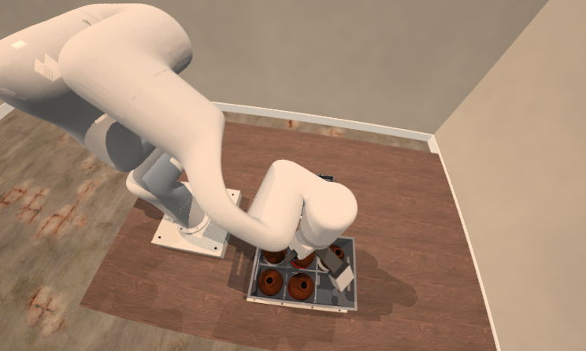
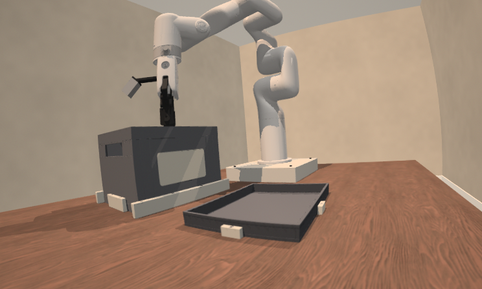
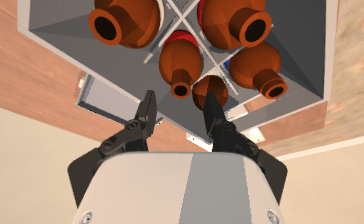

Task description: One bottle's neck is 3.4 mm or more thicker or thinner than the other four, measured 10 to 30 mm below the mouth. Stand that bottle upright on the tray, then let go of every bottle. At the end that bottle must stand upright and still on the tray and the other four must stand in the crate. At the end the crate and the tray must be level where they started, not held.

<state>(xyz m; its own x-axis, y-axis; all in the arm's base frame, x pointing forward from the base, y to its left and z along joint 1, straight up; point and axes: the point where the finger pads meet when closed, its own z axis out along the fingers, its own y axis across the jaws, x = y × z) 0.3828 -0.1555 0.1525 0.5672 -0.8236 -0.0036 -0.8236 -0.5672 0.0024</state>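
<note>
My gripper is now 110 mm above the brown bottle. Also, from my hand: dark tray: 250 mm to the left, 190 mm below, 40 mm ahead; dark grey crate: 110 mm below, 50 mm to the right, 10 mm behind.
</note>
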